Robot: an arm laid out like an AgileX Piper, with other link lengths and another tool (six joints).
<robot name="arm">
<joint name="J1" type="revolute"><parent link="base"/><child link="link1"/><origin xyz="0 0 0.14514"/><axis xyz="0 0 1"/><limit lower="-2.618" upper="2.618"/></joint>
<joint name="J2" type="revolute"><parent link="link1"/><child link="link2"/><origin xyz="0 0 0" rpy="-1.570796 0 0"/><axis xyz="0 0 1"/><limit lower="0" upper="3.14"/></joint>
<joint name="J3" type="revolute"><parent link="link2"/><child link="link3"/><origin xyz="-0.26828 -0.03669 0"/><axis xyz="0 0 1"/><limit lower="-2.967" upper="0"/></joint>
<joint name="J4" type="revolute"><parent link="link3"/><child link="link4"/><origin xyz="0.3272 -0.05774 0" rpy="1.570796 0 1.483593"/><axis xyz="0 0 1"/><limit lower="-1.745" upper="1.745"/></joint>
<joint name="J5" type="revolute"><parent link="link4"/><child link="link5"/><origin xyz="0 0 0" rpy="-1.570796 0 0"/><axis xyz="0 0 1"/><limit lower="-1.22" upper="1.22"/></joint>
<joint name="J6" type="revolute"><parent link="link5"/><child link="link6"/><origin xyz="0 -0.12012 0" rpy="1.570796 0 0"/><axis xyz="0 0 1"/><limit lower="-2.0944" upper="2.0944"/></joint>
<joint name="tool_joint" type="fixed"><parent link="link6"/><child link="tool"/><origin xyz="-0.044 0.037 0.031" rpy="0 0.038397 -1.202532"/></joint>
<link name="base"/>
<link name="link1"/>
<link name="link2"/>
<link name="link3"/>
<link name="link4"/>
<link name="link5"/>
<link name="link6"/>
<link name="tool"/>
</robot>
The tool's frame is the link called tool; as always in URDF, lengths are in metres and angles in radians.
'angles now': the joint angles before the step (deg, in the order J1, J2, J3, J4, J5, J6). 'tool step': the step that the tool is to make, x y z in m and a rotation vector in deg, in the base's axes. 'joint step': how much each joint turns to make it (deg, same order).
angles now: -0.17, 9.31, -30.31, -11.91, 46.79, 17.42
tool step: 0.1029, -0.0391, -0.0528, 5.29, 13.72, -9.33
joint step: -6.41, 27.72, -4.62, -2.85, -7.94, 8.76
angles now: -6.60, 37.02, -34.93, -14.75, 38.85, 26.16
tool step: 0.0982, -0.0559, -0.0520, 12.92, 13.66, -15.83
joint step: -3.68, 30.78, -16.57, -0.64, 4.20, 16.19
